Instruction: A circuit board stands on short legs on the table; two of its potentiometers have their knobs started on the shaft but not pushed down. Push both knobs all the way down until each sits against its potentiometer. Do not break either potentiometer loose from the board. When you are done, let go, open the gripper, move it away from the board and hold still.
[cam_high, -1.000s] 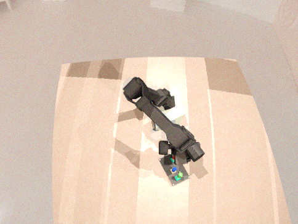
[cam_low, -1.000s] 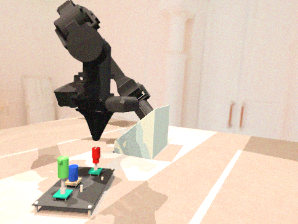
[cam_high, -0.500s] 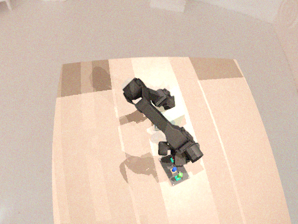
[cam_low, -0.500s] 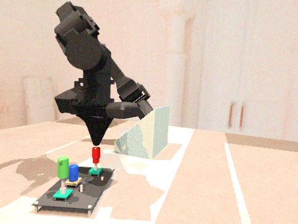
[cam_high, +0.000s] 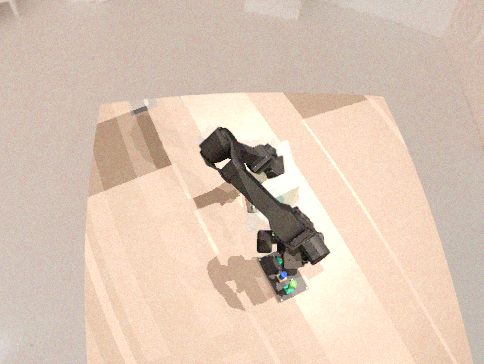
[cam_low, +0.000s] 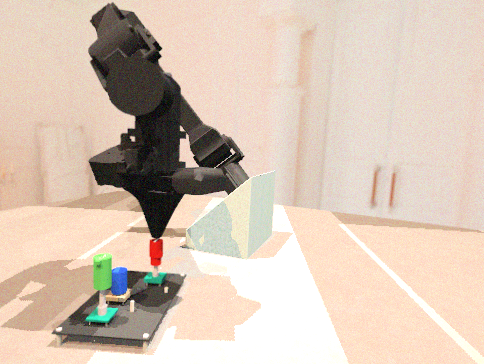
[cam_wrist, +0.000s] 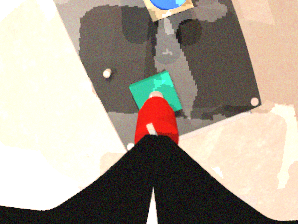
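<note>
The red knob is 2 cm below my gripper tip.
</note>
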